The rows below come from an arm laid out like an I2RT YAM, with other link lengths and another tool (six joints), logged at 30 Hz.
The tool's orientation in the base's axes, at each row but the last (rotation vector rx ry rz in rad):
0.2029 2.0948 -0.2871
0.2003 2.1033 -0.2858
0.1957 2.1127 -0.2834
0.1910 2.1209 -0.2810
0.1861 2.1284 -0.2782
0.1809 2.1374 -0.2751
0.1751 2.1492 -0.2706
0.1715 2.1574 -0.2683
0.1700 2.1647 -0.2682
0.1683 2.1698 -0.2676
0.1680 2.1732 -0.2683
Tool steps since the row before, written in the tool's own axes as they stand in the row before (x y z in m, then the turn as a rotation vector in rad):
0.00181 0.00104 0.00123 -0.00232 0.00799 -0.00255
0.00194 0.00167 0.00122 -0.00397 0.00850 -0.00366
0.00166 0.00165 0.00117 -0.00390 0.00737 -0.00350
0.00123 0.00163 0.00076 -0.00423 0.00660 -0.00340
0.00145 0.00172 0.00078 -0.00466 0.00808 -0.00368
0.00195 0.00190 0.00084 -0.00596 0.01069 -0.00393
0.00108 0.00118 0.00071 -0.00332 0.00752 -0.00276
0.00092 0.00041 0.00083 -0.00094 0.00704 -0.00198
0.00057 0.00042 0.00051 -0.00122 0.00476 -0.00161
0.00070 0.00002 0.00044 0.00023 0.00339 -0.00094
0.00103 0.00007 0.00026 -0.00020 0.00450 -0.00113
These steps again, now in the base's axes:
0.00035 0.00070 -0.00229 0.00116 0.00832 0.00229
0.00042 0.00131 -0.00248 0.00124 0.00907 0.00419
0.00049 0.00130 -0.00221 0.00106 0.00794 0.00419
0.00036 0.00139 -0.00164 0.00112 0.00717 0.00452
0.00026 0.00148 -0.00185 0.00148 0.00866 0.00484
0.00005 0.00165 -0.00232 0.00261 0.01121 0.00573
0.00023 0.00098 -0.00143 0.00135 0.00790 0.00330
0.00023 0.00020 -0.00127 0.00053 0.00729 0.00097
0.00017 0.00029 -0.00081 0.00047 0.00499 0.00129
-0.00005 -0.00008 -0.00082 -0.00013 0.00352 -0.00010
-0.00037 0.00002 -0.00100 0.00021 0.00463 0.00021

